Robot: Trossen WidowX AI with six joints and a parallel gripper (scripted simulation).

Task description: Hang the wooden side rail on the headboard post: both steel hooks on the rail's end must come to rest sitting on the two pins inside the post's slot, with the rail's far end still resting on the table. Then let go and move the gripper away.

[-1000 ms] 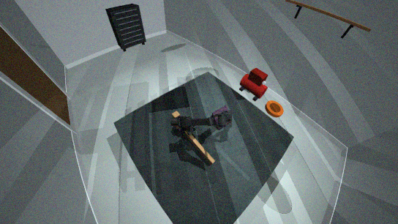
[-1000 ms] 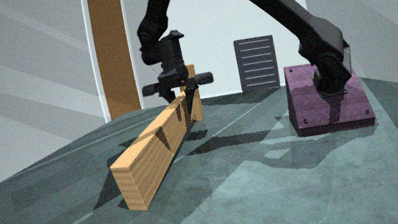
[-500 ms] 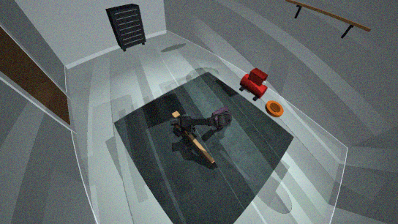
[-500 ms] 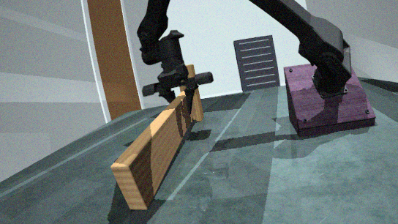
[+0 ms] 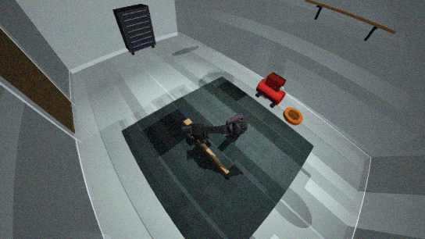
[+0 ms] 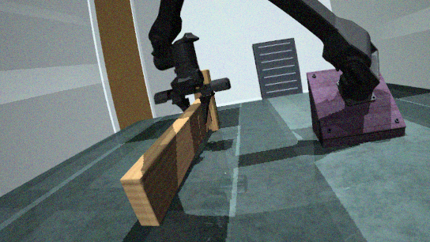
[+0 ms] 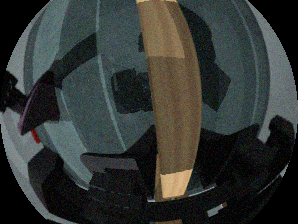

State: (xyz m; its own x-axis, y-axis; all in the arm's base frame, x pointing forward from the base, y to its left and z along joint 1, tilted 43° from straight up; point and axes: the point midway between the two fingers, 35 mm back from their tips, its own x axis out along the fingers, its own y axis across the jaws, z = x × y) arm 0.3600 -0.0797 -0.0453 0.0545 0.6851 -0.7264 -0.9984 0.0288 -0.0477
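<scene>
My gripper tip is 12 cm to the left of the headboard post and 4 cm below it.
</scene>
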